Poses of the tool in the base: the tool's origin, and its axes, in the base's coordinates. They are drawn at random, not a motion.
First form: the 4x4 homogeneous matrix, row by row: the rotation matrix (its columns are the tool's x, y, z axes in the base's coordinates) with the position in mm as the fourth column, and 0 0 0 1 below. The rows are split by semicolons.
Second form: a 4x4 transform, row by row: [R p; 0 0 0 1], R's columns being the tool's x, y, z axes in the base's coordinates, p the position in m. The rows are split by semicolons. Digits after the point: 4 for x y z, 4 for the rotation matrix.
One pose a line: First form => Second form
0.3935, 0.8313, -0.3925, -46.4; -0.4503, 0.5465, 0.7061, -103.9; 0.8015, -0.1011, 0.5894, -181.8; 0, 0, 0, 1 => 0.3935, 0.8313, -0.3925, -0.0464; -0.4503, 0.5465, 0.7061, -0.1039; 0.8015, -0.1011, 0.5894, -0.1818; 0, 0, 0, 1
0.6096, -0.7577, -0.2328, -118.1; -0.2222, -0.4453, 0.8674, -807.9; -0.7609, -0.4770, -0.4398, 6.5; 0, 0, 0, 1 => 0.6096, -0.7577, -0.2328, -0.1181; -0.2222, -0.4453, 0.8674, -0.8079; -0.7609, -0.4770, -0.4398, 0.0065; 0, 0, 0, 1
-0.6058, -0.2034, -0.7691, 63.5; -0.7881, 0.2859, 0.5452, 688.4; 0.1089, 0.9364, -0.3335, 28.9; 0, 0, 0, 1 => -0.6058, -0.2034, -0.7691, 0.0635; -0.7881, 0.2859, 0.5452, 0.6884; 0.1089, 0.9364, -0.3335, 0.0289; 0, 0, 0, 1
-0.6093, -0.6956, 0.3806, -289.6; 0.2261, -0.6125, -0.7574, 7.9; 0.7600, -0.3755, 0.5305, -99.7; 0, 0, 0, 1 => -0.6093, -0.6956, 0.3806, -0.2896; 0.2261, -0.6125, -0.7574, 0.0079; 0.7600, -0.3755, 0.5305, -0.0997; 0, 0, 0, 1
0.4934, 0.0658, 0.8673, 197.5; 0.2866, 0.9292, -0.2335, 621.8; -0.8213, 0.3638, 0.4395, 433.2; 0, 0, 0, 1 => 0.4934, 0.0658, 0.8673, 0.1975; 0.2866, 0.9292, -0.2335, 0.6218; -0.8213, 0.3638, 0.4395, 0.4332; 0, 0, 0, 1
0.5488, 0.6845, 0.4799, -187.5; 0.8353, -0.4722, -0.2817, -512.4; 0.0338, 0.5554, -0.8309, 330.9; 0, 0, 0, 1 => 0.5488, 0.6845, 0.4799, -0.1875; 0.8353, -0.4722, -0.2817, -0.5124; 0.0338, 0.5554, -0.8309, 0.3309; 0, 0, 0, 1
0.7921, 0.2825, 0.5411, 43.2; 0.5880, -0.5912, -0.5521, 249.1; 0.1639, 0.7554, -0.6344, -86.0; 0, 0, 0, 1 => 0.7921, 0.2825, 0.5411, 0.0432; 0.5880, -0.5912, -0.5521, 0.2491; 0.1639, 0.7554, -0.6344, -0.0860; 0, 0, 0, 1
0.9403, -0.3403, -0.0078, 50.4; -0.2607, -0.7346, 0.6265, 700.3; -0.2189, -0.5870, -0.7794, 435.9; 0, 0, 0, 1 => 0.9403, -0.3403, -0.0078, 0.0504; -0.2607, -0.7346, 0.6265, 0.7003; -0.2189, -0.5870, -0.7794, 0.4359; 0, 0, 0, 1
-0.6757, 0.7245, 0.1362, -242.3; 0.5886, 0.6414, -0.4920, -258.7; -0.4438, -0.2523, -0.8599, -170.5; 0, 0, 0, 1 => -0.6757, 0.7245, 0.1362, -0.2423; 0.5886, 0.6414, -0.4920, -0.2587; -0.4438, -0.2523, -0.8599, -0.1705; 0, 0, 0, 1
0.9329, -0.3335, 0.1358, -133.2; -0.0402, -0.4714, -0.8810, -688.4; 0.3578, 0.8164, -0.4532, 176.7; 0, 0, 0, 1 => 0.9329, -0.3335, 0.1358, -0.1332; -0.0402, -0.4714, -0.8810, -0.6884; 0.3578, 0.8164, -0.4532, 0.1767; 0, 0, 0, 1
